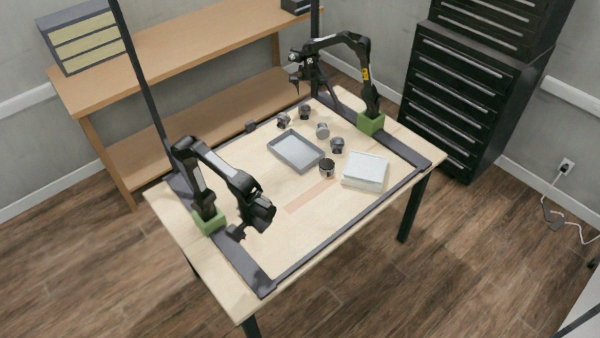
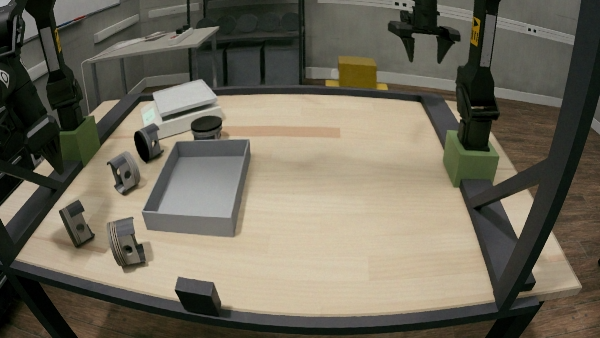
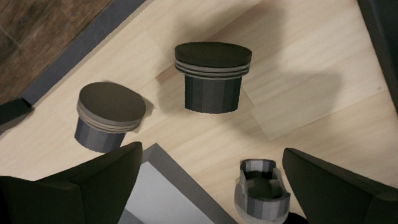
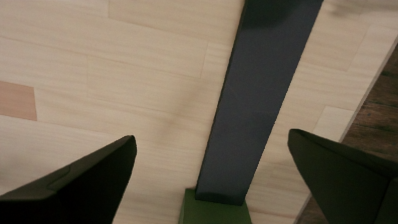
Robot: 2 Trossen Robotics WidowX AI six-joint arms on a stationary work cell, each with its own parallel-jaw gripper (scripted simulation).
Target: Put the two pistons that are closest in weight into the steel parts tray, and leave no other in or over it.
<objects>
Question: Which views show my right gripper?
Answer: Image 1, image 2 and image 4 only.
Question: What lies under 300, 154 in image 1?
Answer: A steel parts tray.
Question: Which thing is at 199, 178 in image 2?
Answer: A steel parts tray.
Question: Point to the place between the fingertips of my right gripper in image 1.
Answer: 252, 231
</objects>
